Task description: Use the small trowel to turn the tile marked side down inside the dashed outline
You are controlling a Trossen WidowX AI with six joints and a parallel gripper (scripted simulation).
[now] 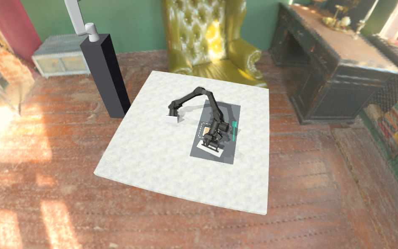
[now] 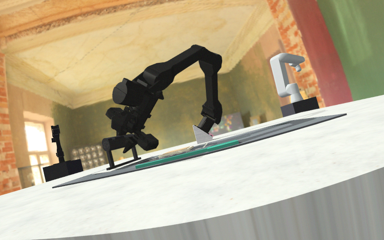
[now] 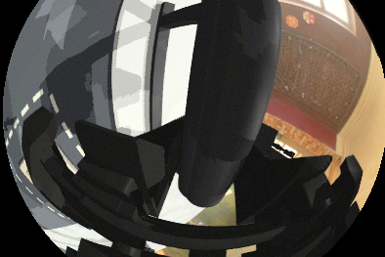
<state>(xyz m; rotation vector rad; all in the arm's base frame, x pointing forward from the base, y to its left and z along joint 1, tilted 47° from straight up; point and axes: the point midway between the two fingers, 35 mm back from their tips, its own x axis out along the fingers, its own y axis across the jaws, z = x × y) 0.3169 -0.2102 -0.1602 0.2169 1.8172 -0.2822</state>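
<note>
My gripper tip is now 2 cm to the right of the black-handled float, 1 cm short of it and 1 cm above it. The rest, counted from my gripper tip: cream tile (17 cm to the left, 5 cm below, 1 cm ahead); teal trowel (23 cm to the left, 23 cm ahead, 5 cm below); grey mat (23 cm to the left, 9 cm ahead, 7 cm below).
</note>
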